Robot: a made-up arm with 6 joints. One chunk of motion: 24 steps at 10 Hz.
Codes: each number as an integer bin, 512 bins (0 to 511) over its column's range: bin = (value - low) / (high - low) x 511, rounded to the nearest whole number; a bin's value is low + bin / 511 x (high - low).
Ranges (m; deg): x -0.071..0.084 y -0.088..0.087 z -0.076..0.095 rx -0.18..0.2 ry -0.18..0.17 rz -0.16..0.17
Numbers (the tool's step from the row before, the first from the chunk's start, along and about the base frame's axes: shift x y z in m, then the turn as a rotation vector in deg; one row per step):
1: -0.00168 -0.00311 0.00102 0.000 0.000 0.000
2: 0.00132 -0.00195 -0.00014 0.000 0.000 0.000
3: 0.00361 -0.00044 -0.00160 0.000 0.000 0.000
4: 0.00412 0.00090 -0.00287 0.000 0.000 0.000
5: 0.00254 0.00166 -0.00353 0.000 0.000 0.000
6: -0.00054 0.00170 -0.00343 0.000 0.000 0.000
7: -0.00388 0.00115 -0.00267 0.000 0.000 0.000
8: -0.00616 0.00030 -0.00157 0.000 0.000 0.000
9: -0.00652 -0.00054 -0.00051 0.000 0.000 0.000
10: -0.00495 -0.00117 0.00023 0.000 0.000 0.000
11: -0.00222 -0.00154 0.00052 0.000 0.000 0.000
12: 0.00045 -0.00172 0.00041 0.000 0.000 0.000
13: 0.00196 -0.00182 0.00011 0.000 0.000 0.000
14: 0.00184 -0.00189 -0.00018 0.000 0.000 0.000
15: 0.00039 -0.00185 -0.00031 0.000 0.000 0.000
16: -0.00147 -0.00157 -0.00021 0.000 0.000 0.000
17: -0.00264 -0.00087 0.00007 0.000 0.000 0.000
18: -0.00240 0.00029 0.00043 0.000 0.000 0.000
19: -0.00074 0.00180 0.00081 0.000 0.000 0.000
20: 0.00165 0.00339 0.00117 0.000 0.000 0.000
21: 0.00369 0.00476 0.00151 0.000 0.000 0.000
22: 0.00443 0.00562 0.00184 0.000 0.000 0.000
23: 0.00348 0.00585 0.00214 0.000 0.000 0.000
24: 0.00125 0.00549 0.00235 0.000 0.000 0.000
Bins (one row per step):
1: 229 248 230 242 263 248
2: 238 251 227 242 263 248
3: 246 256 222 242 263 248
4: 248 260 219 242 263 248
5: 242 262 217 242 263 248
6: 232 262 217 242 263 248
7: 221 260 219 242 263 248
8: 214 258 222 242 263 248
9: 213 255 226 242 263 248
10: 218 254 228 242 263 248
11: 227 252 229 242 263 248
12: 236 252 228 242 263 248
13: 241 252 227 242 263 248
14: 240 251 227 242 263 248
15: 235 252 226 242 263 248
16: 229 252 226 242 263 248
17: 225 254 227 242 263 248
18: 226 258 228 242 263 248
19: 232 262 230 242 263 248
20: 240 267 231 242 263 248
21: 246 271 232 242 263 248
22: 249 273 233 242 263 248
23: 246 274 234 242 263 248
24: 238 273 234 242 263 248

